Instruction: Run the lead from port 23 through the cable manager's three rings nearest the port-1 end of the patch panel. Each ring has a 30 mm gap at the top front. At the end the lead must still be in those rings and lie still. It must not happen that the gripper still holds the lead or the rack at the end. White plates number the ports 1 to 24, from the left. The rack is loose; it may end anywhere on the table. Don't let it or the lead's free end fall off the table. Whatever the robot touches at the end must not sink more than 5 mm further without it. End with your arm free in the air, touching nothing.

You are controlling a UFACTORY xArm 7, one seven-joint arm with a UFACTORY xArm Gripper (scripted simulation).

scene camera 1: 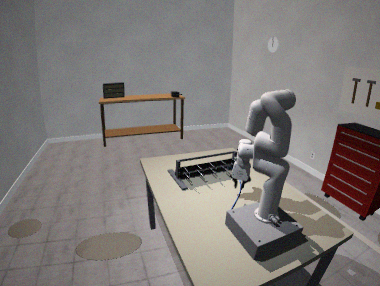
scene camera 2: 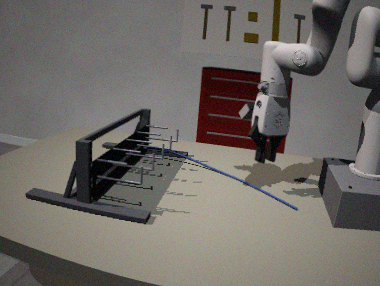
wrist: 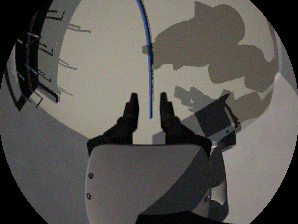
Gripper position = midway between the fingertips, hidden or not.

Note:
In view: my gripper (scene camera 2: 264,161) and a rack (scene camera 2: 90,186).
The rack shows as well in scene camera 1 (scene camera 1: 203,169). My gripper shows as well in the wrist view (wrist: 149,100).

